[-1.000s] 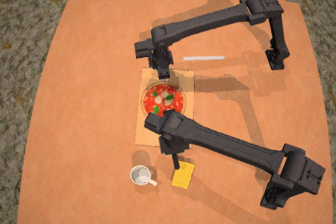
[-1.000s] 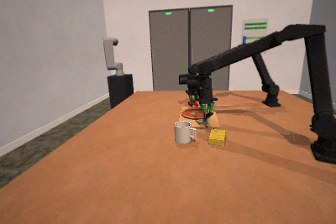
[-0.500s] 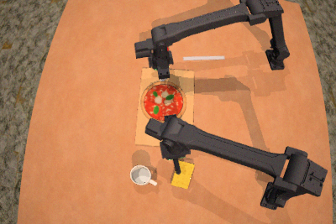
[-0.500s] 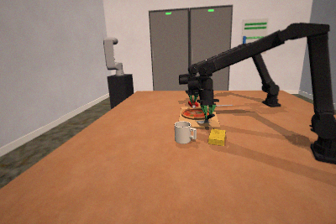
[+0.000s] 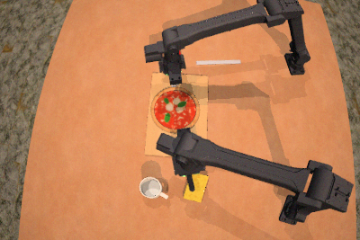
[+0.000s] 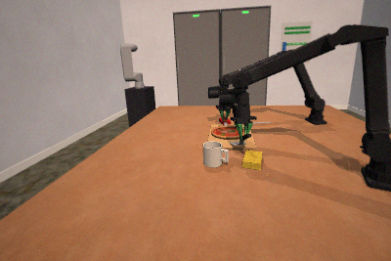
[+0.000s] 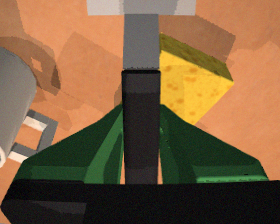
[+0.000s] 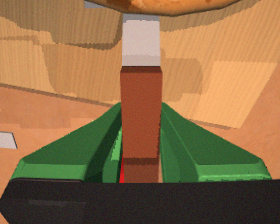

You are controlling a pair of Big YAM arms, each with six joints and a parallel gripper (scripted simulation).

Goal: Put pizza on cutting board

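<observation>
My right hand is 3 cm to the right of the brown-handled turner, 2 cm above it and 1 cm past it. Round my right hand: wooden cutting board: 16 cm to the left, 5 cm below, 5 cm behind; then pizza: 14 cm to the left, 4 cm behind, 3 cm below; then thin grey strip: 20 cm behind, 12 cm to the right, 5 cm below.
</observation>
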